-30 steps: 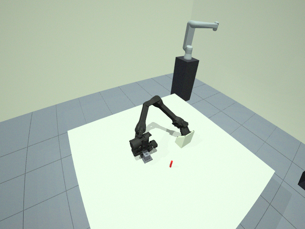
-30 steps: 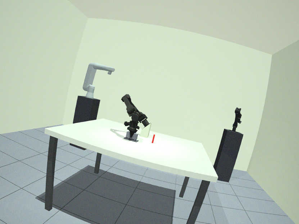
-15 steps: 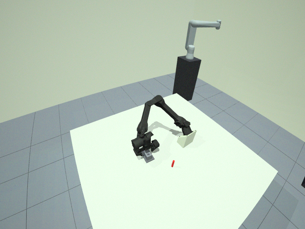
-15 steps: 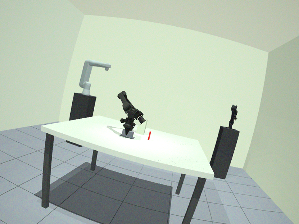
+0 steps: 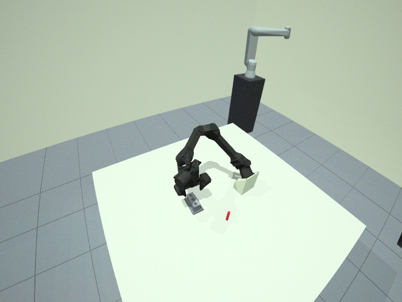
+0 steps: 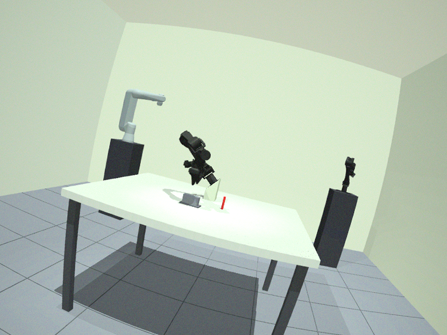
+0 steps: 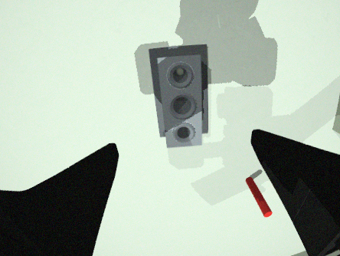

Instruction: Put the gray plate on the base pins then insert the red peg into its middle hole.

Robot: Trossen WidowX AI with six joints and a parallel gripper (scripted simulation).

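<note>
My gripper tip is 12 cm past the red peg, 17 cm to the right of it and 8 cm above it. The rest, counted from my gripper tip: gray plate (8 cm below).
</note>
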